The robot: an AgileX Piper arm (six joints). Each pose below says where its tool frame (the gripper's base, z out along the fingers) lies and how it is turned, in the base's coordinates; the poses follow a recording.
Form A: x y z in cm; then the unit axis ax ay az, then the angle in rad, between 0 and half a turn.
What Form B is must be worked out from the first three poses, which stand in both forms.
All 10 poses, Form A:
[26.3, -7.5, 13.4, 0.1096, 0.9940, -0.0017, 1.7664]
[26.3, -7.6, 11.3, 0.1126, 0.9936, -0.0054, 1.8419]
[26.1, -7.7, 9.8, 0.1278, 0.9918, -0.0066, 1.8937]
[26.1, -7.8, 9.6, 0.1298, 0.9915, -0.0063, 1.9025]
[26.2, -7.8, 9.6, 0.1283, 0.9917, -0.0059, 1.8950]
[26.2, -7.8, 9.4, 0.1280, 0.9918, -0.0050, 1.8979]
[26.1, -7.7, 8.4, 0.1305, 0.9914, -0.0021, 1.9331]
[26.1, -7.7, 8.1, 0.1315, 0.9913, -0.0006, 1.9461]
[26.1, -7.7, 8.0, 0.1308, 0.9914, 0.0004, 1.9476]
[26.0, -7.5, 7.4, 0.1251, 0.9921, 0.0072, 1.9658]
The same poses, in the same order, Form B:
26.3, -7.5, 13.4; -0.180, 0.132, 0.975; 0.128, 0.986, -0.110; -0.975, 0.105, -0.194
26.3, -7.6, 11.3; -0.252, 0.147, 0.957; 0.137, 0.984, -0.115; -0.958, 0.102, -0.268
26.1, -7.7, 9.8; -0.296, 0.173, 0.939; 0.161, 0.978, -0.130; -0.942, 0.113, -0.317
26.1, -7.8, 9.6; -0.303, 0.177, 0.936; 0.165, 0.978, -0.131; -0.939, 0.114, -0.326
26.2, -7.8, 9.6; -0.297, 0.173, 0.939; 0.162, 0.978, -0.129; -0.941, 0.114, -0.319
26.2, -7.8, 9.4; -0.300, 0.172, 0.938; 0.163, 0.978, -0.128; -0.940, 0.115, -0.321
26.1, -7.7, 8.4; -0.331, 0.177, 0.927; 0.173, 0.977, -0.125; -0.927, 0.119, -0.354
26.1, -7.7, 8.1; -0.343, 0.179, 0.922; 0.178, 0.976, -0.123; -0.922, 0.122, -0.367
26.1, -7.7, 8.0; -0.345, 0.177, 0.922; 0.178, 0.977, -0.121; -0.922, 0.122, -0.368
26.0, -7.5, 7.4; -0.363, 0.165, 0.917; 0.179, 0.978, -0.106; -0.914, 0.125, -0.385

